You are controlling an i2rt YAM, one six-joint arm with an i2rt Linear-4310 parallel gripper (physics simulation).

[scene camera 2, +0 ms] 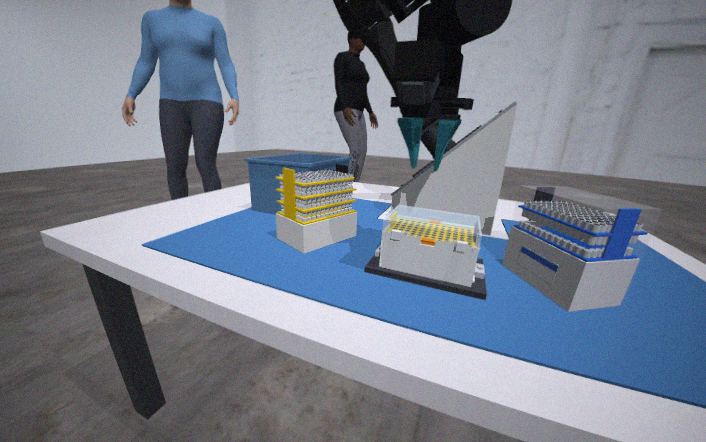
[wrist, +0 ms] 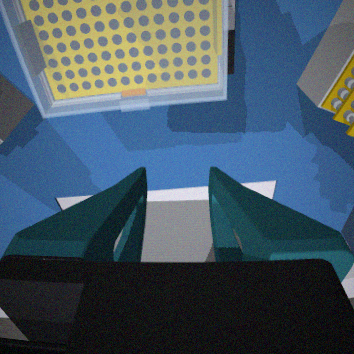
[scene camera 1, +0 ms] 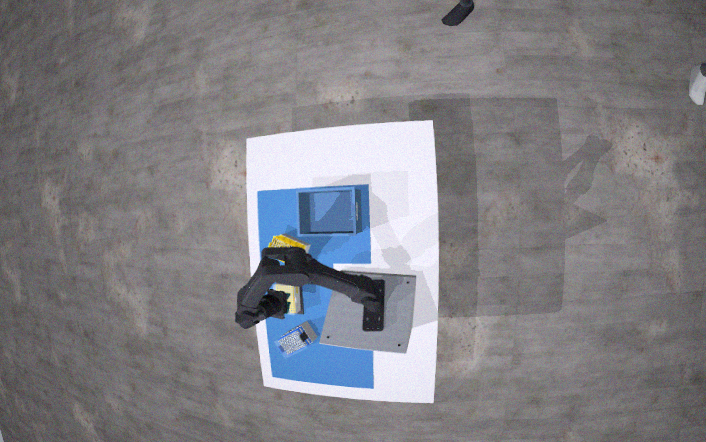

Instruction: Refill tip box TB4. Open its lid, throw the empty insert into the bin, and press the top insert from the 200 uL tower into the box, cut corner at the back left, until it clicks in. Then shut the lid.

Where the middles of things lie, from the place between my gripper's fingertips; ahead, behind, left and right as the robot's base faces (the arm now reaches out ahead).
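Labels:
The clear lid [scene camera 2: 449, 227] is 50 mm ahead of my hand, 30 mm to the left of it and 70 mm below it. Also relative to my hand: the blue bin [scene camera 1: 329, 211] is 160 mm behind, 310 mm to the right and 80 mm below; the blue-trimmed tip tower [scene camera 2: 580, 249] is 20 mm ahead, 200 mm to the left and 70 mm below.

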